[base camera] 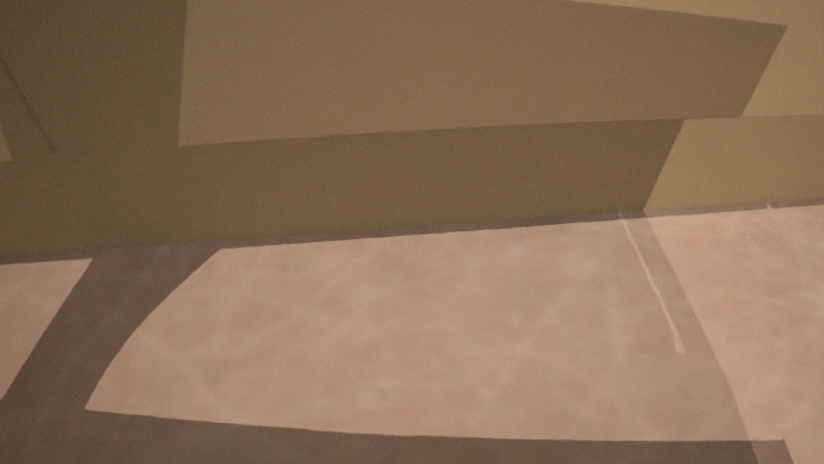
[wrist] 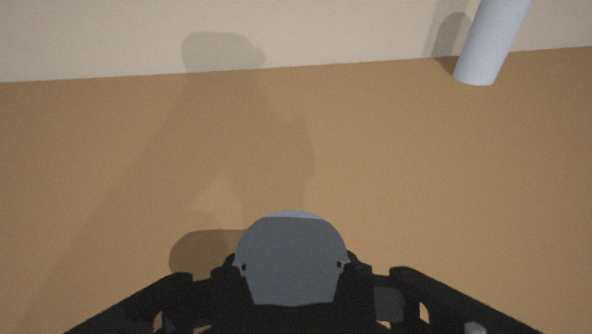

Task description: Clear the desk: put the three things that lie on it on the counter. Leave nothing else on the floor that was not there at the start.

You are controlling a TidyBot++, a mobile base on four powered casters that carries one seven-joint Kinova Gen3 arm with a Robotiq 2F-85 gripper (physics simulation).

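Frame: origin at the arm's base, x ahead, y left, z up, level; centimetres.
Seen in the pictures: gripper, between the fingertips: point(wrist: 291, 259).
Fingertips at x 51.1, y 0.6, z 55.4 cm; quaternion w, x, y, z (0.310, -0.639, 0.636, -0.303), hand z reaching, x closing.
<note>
A point is followed by its place in that frame.
In the wrist view my gripper point(wrist: 291, 259) {y 0.6, x 51.1, z 55.3 cm} is shut on a blue-grey thing with a round top point(wrist: 291, 250) {y 0.6, x 49.6, z 58.4 cm}, held at the bottom middle of the view. The held thing is over the wooden counter top point(wrist: 400, 175) {y -10.9, x 63.0, z 51.4 cm}; the height between them is hard to tell. A light blue cylinder point(wrist: 492, 42) {y -30.6, x 85.8, z 58.0 cm} stands on the counter near its back edge, at the upper right, apart from the gripper; its top is cut off by the view. The desk does not show in either view.
A pale wall point(wrist: 325, 30) {y -6.5, x 98.3, z 57.1 cm} rises behind the counter. Shadows of the arm and gripper fall on the counter and wall. In the base camera view a tan upright face point(base camera: 403, 178) {y 2.3, x 42.9, z -33.5 cm} stands close ahead, above the pinkish floor point(base camera: 374, 334) {y 4.0, x 31.1, z -39.6 cm}, with broad shadows across both.
</note>
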